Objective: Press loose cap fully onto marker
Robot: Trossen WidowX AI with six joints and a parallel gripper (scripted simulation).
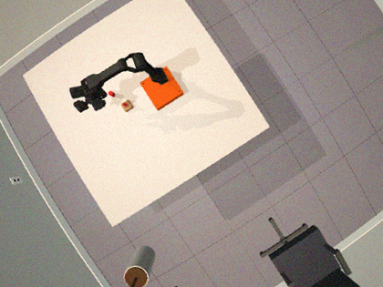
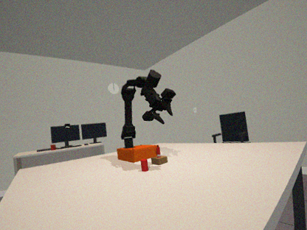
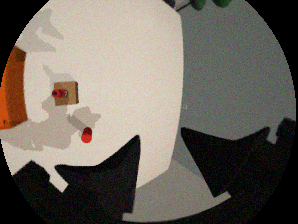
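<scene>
My gripper tip is 11 cm past the red cap, 8 cm to the left of it and 19 cm above it. Also, from my gripper tip: holder block: 16 cm behind, 4 cm to the left, 20 cm below.
</scene>
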